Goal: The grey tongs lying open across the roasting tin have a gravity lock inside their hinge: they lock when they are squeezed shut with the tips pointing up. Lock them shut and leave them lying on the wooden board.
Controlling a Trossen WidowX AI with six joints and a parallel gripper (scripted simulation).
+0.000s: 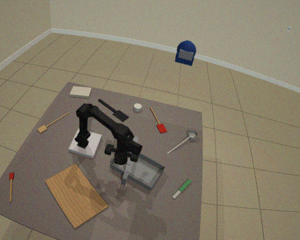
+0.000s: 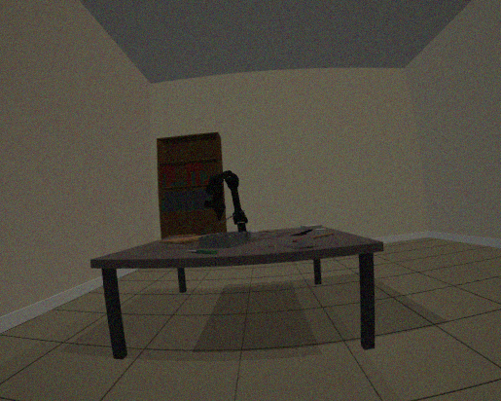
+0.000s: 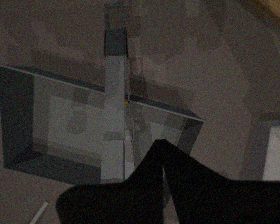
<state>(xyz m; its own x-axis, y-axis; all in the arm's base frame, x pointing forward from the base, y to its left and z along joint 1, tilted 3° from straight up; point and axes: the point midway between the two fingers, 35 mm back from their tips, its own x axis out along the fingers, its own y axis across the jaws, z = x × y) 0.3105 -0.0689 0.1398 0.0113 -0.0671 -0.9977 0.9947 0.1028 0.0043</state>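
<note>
The roasting tin lies 10 cm below my gripper tip, 9 cm ahead of it and 6 cm to the left of it. The rest, counted from my gripper tip: wooden board: 27 cm to the right, 19 cm behind, 13 cm below; red spatula: 53 cm to the left, 13 cm below, 11 cm ahead; black spatula: 50 cm to the left, 26 cm behind, 13 cm below.
</note>
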